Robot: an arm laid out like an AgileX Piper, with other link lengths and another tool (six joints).
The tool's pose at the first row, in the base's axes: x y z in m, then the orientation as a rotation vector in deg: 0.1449, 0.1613, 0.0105, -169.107, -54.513, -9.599
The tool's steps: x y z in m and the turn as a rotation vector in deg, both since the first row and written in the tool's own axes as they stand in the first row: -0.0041, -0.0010, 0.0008, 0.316, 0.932, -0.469; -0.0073, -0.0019, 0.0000, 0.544, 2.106, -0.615; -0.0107, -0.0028, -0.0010, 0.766, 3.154, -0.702; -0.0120, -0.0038, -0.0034, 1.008, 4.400, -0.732; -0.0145, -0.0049, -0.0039, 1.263, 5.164, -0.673; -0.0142, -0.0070, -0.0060, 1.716, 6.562, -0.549; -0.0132, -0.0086, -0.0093, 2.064, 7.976, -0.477; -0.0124, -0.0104, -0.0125, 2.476, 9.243, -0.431; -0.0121, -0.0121, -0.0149, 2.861, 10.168, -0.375; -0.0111, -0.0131, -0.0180, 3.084, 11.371, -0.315; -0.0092, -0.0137, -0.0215, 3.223, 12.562, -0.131; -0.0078, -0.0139, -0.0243, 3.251, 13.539, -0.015
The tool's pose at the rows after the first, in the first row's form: 0.1411, 0.1598, 0.0092, -168.275, -55.035, -10.804; 0.1379, 0.1586, 0.0097, -167.558, -55.058, -12.387; 0.1345, 0.1573, 0.0103, -166.910, -55.006, -13.780; 0.1327, 0.1572, 0.0125, -166.178, -54.835, -15.434; 0.1300, 0.1566, 0.0127, -165.661, -54.592, -16.380; 0.1288, 0.1583, 0.0149, -164.721, -54.125, -18.105; 0.1284, 0.1600, 0.0183, -163.827, -53.749, -19.894; 0.1277, 0.1617, 0.0215, -162.917, -53.414, -21.427; 0.1267, 0.1631, 0.0239, -162.181, -53.119, -22.487; 0.1266, 0.1643, 0.0271, -161.448, -52.805, -24.014; 0.1275, 0.1656, 0.0308, -160.832, -52.327, -25.558; 0.1283, 0.1664, 0.0338, -160.376, -51.999, -26.869
